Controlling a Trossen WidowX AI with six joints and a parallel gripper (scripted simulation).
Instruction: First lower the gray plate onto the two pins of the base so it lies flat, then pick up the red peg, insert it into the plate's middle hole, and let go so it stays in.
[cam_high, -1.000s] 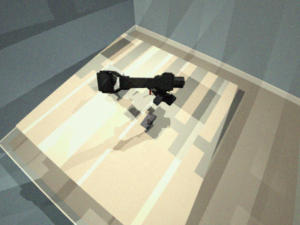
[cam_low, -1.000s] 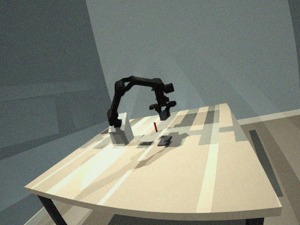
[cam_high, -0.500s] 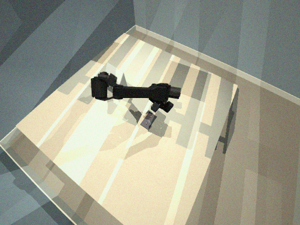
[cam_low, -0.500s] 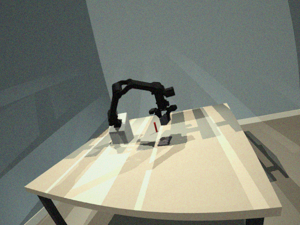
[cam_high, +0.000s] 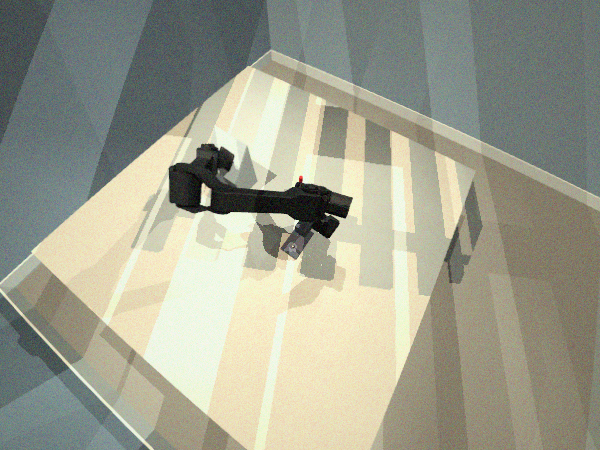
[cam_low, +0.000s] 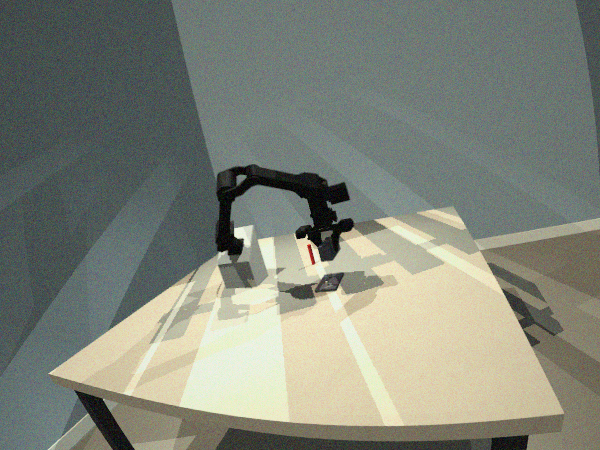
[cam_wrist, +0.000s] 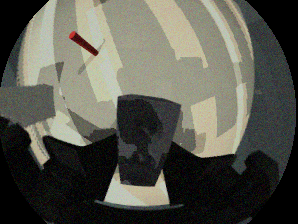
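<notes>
Right now the dark base is 80 mm below my gripper tip, 50 mm to the right of it and 10 mm behind it. From my gripper tip the other things lie so: gray plate (30 mm above); then red peg (140 mm to the left, 140 mm behind, 50 mm below).
</notes>
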